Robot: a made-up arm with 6 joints. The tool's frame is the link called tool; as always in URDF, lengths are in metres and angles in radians. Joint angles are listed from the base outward.
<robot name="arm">
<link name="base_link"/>
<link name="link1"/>
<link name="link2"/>
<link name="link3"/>
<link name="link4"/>
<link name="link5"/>
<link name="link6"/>
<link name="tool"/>
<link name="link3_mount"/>
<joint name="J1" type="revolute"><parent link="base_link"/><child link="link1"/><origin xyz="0.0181 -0.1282 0.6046" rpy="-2.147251 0.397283 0.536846"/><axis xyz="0 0 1"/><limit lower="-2.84" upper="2.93"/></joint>
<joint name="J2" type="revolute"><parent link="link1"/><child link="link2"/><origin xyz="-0.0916 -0.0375 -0.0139" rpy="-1.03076 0.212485 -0.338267"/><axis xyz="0 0 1"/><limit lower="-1.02" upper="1.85"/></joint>
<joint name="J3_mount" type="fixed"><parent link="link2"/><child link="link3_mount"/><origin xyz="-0.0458 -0.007 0.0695" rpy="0 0 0"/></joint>
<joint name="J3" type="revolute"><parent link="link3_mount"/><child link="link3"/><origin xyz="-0.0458 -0.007 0.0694" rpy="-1.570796 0 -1.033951"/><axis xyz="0 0 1"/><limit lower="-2.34" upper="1.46"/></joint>
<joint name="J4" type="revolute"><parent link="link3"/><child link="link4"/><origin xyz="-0.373 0.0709 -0.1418" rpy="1.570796 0 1.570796"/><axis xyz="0 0 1"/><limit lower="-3.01" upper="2.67"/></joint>
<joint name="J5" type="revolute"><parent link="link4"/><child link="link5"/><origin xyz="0.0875 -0.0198 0.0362" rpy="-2.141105 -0.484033 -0.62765"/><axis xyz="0 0 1"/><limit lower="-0.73" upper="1.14"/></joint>
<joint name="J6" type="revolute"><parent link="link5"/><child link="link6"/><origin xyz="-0.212 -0.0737 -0.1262" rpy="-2.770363 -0.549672 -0.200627"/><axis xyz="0 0 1"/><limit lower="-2.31" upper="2.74"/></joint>
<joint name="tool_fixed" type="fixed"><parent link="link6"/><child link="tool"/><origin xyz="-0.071 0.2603 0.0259" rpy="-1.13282 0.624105 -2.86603"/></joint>
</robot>
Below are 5 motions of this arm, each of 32 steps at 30 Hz.
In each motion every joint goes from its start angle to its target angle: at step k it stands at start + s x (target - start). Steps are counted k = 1, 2, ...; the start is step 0. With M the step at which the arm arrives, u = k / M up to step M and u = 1 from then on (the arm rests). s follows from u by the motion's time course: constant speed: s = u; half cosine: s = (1 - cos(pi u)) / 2; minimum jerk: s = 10 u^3 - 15 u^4 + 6 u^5.
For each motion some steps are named. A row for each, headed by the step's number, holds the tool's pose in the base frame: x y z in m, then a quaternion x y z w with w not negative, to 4 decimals.
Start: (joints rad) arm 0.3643 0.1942 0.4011 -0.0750 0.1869 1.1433
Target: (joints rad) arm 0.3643 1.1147 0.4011 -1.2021 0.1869 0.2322
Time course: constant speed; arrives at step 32
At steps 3, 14, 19, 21, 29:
3: -0.2402 -0.3476 0.2437 0.2676 -0.2670 -0.7318 0.5671
14: -0.1307 -0.3649 0.3845 0.4036 -0.5111 -0.6410 0.4062
19: -0.1173 -0.3673 0.4740 0.4333 -0.6151 -0.5564 0.3526
21: -0.1179 -0.3637 0.5113 0.4390 -0.6538 -0.5167 0.3359
29: -0.1426 -0.3122 0.6536 0.4264 -0.7848 -0.3347 0.3003

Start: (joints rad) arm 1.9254 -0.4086 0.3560 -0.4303 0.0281 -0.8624
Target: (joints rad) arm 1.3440 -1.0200 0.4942 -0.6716 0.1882 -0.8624
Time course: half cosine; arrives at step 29
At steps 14, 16, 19, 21, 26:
14: -0.0081 -0.1419 0.7991 0.7157 -0.0394 -0.6280 0.3029
16: -0.0083 -0.1564 0.7988 0.7502 0.0045 -0.6001 0.2776
19: -0.0076 -0.1774 0.7970 0.7926 0.0669 -0.5568 0.2393
21: -0.0067 -0.1898 0.7952 0.8136 0.1032 -0.5300 0.2158
26: -0.0040 -0.2106 0.7907 0.8424 0.1635 -0.4827 0.1749

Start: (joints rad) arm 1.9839 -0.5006 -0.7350 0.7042 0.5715 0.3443
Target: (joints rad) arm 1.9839 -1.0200 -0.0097 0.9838 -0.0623 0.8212
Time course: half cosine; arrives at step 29
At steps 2, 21, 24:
2: -0.2209 0.0192 0.9213 -0.4929 0.1481 -0.7553 0.4058
21: -0.2647 -0.1344 1.2099 -0.6194 0.4056 -0.5989 0.3053
24: -0.2625 -0.1659 1.2411 -0.6295 0.4482 -0.5606 0.2977

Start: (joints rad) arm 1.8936 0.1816 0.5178 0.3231 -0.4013 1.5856
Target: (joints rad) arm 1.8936 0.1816 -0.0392 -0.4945 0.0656 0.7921
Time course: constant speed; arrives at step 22
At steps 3, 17, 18, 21, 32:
3: -0.5984 0.2050 1.0047 -0.7492 -0.0074 -0.6572 0.0826
17: -0.3925 -0.1290 0.9597 -0.5766 -0.3330 -0.6278 0.4030
18: -0.3668 -0.1464 0.9532 -0.5583 -0.3439 -0.6198 0.4312
21: -0.2860 -0.1884 0.9274 -0.4995 -0.3643 -0.5925 0.5165
32: -0.2585 -0.1988 0.9166 -0.4787 -0.3670 -0.5825 0.5449

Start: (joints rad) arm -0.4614 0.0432 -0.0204 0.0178 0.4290 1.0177
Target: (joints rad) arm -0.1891 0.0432 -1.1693 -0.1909 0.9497 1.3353
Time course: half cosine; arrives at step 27
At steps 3, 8, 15, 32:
3: 0.0309 -0.2602 0.1818 0.5431 -0.1866 -0.3818 0.7242
8: 0.0276 -0.3120 0.2318 0.4699 -0.2640 -0.3537 0.7644
15: 0.0088 -0.3734 0.3613 0.2759 -0.3960 -0.2525 0.8386
32: -0.0133 -0.3578 0.4826 0.0432 -0.4567 -0.0969 0.8832

